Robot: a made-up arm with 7 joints.
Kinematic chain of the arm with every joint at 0, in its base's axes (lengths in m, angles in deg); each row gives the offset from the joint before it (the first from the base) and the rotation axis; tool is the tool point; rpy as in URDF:
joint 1: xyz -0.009 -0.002 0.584 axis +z
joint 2: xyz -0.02 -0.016 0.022 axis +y
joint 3: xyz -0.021 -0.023 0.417 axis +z
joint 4: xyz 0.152 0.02 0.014 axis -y
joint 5: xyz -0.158 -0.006 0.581 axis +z
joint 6: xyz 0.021 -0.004 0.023 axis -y
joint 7: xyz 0.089 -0.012 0 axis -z
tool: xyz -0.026 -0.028 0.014 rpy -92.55 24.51 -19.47
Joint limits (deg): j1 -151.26..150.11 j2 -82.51..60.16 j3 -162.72..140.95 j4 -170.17..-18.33 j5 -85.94..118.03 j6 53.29..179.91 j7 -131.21..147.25
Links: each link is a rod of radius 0.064 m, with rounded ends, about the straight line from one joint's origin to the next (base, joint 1, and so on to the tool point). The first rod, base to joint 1, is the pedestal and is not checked.
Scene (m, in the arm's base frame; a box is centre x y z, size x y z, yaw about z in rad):
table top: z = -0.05
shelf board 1: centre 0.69 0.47 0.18 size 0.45 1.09 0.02 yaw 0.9
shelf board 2: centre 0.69 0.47 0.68 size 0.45 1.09 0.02 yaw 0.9
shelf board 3: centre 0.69 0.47 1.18 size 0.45 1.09 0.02 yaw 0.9
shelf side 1: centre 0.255 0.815 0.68 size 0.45 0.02 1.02 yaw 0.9
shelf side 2: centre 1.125 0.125 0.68 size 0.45 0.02 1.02 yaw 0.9
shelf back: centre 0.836 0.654 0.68 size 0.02 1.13 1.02 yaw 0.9
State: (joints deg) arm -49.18 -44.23 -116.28 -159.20 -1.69 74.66 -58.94
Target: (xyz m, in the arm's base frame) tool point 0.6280 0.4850 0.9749
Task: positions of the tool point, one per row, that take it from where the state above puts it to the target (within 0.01 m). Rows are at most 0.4 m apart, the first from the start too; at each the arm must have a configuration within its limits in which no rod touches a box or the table.
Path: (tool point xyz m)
1: -0.4231 -0.4378 0.3734
2: -0.2886 -0.6201 0.4909
3: -0.0489 -0.7285 0.6146
4: 0.2488 -0.7096 0.7311
5: 0.5320 -0.5414 0.8296
6: 0.7232 -0.2432 0.9033
7: 0.7626 0.1266 0.9507
8: 0.6281 0.4849 0.9748

